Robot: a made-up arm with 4 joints.
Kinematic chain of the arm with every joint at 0, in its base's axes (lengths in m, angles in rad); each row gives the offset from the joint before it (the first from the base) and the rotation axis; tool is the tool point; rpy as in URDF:
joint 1: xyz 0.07 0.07 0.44 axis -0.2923 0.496 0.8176
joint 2: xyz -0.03 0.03 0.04 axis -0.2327 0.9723 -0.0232
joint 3: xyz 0 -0.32 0.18 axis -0.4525 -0.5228 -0.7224
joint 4: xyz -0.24 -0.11 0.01 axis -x
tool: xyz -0.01 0 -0.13 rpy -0.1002 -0.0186 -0.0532
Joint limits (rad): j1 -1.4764..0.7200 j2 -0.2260..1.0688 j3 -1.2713..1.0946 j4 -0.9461..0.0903
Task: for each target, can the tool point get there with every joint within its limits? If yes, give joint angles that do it. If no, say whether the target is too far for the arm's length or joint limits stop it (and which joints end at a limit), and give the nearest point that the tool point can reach.
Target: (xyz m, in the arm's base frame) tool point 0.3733 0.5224 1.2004
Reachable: no: too far | nearest point 0.3347 -0.0256 0.8344 | short by 0.660 m
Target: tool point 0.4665 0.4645 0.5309
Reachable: no: joint limits stop it (at a limit: joint 1, joint 2, joint 4) | nearest point 0.3237 -0.0237 0.8322 | short by 0.591 m
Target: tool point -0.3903 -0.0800 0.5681
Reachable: yes | joints -0.9152 0.5889 -0.3731 -0.8291
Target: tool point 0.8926 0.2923 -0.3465
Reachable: no: too far | nearest point -0.1018 0.1460 0.1699 | short by 1.130 m
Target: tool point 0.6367 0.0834 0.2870
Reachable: no: joint limits stop it (at a limit: joint 1, joint 2, joint 3, joint 4) | nearest point 0.5016 -0.1030 0.7857 | short by 0.549 m
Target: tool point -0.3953 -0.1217 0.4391
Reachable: yes | joints -0.6489 -0.0170 -0.4453 -0.7761
